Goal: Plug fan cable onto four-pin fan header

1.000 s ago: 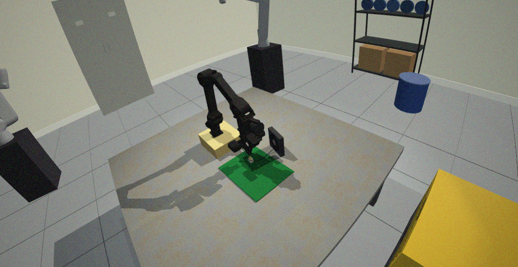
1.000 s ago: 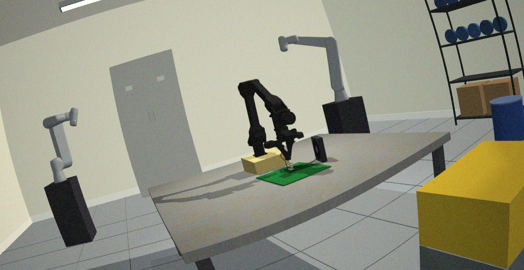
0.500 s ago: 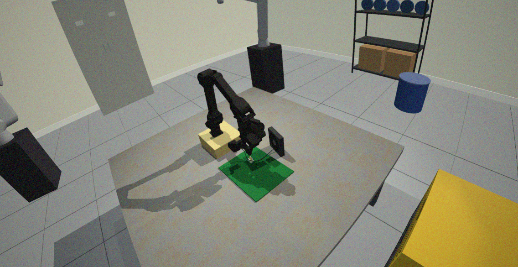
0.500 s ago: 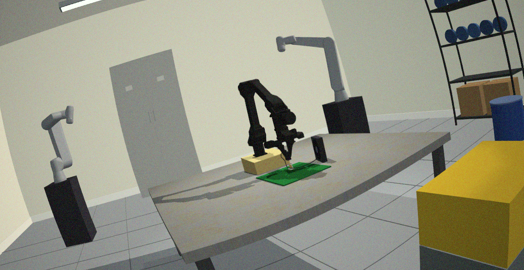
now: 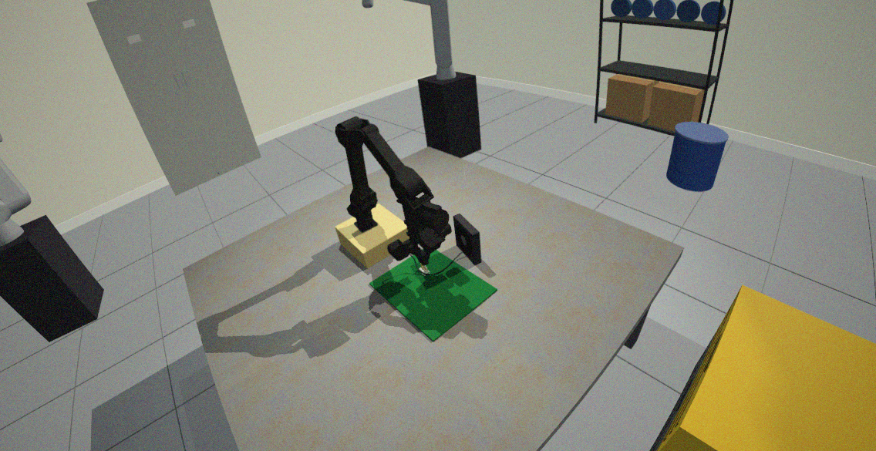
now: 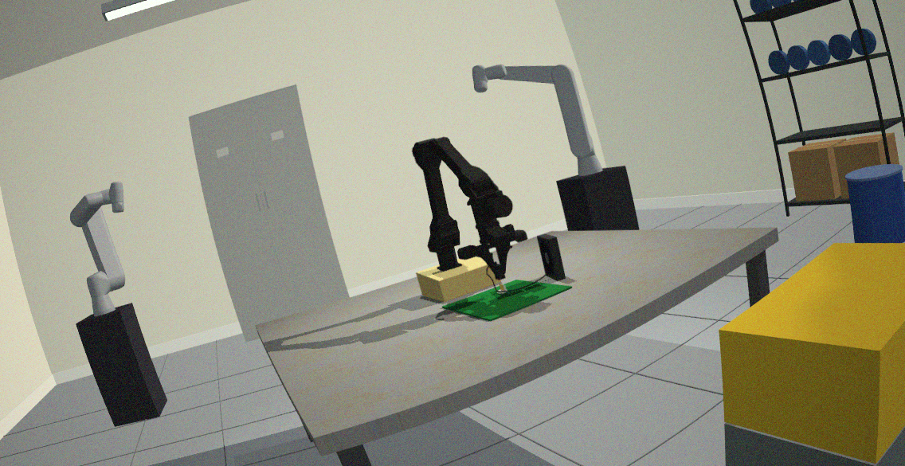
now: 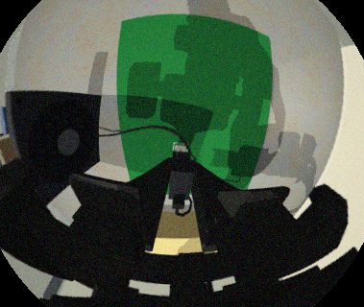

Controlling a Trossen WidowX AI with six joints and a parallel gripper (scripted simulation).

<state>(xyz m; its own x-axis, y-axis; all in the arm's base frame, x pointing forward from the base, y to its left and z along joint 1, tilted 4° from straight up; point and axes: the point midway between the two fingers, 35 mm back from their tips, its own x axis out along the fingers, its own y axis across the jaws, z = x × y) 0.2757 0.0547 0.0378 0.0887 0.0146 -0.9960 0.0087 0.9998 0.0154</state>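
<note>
Now: the four-pin fan header 60 mm below my gripper tip and 10 mm behind it. From my gripper tip the other things lie so: green board 70 mm below, 60 mm ahead, 20 mm to the right; then black fan 140 mm to the left, 10 mm ahead; then dark plug 10 mm behind, 10 mm above.
</note>
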